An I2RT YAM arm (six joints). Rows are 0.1 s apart.
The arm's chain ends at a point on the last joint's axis. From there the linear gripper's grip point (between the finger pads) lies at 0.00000 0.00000 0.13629 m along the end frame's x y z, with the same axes.
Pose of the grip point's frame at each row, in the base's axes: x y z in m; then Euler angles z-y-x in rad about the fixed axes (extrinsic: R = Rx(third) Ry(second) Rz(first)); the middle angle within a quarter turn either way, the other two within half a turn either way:
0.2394 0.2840 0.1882 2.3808 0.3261 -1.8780
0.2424 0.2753 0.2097 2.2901 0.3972 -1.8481
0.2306 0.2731 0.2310 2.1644 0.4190 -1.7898
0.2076 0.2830 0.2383 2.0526 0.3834 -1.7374
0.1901 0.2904 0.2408 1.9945 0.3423 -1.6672
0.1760 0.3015 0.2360 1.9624 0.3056 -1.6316
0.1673 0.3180 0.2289 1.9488 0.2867 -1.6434
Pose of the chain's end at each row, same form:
0.1957 0.1609 0.2272 2.3808 0.3261 -1.8780
0.1897 0.1544 0.2441 2.2901 0.3972 -1.8481
0.1752 0.1516 0.2580 2.1644 0.4190 -1.7898
0.1566 0.1584 0.2593 2.0526 0.3834 -1.7374
0.1444 0.1626 0.2532 1.9945 0.3423 -1.6672
0.1350 0.1718 0.2439 1.9624 0.3056 -1.6316
0.1288 0.1876 0.2384 1.9488 0.2867 -1.6434

